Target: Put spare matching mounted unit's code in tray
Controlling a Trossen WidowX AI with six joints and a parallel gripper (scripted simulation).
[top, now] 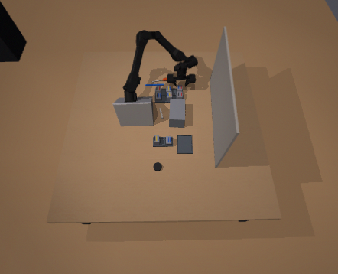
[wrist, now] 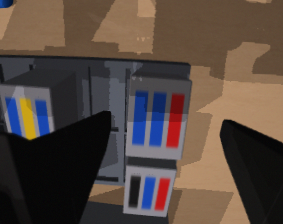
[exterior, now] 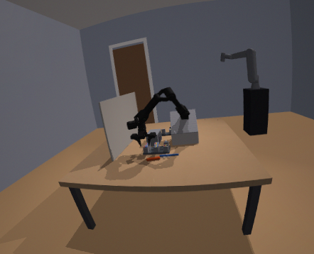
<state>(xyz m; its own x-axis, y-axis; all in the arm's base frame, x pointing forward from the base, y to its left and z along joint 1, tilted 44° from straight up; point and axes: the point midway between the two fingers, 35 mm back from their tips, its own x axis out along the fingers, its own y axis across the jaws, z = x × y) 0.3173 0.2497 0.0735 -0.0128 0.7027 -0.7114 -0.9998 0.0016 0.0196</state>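
My gripper tip is 42 cm to the left of the dark grey tray and 6 cm above it. Also, from my gripper tip: mounted unit 21 cm to the right, 4 cm behind, 1 cm below; then tall white panel 24 cm to the right, 21 cm ahead, 16 cm above; then blue pen 18 cm behind, 7 cm to the left, 6 cm below.
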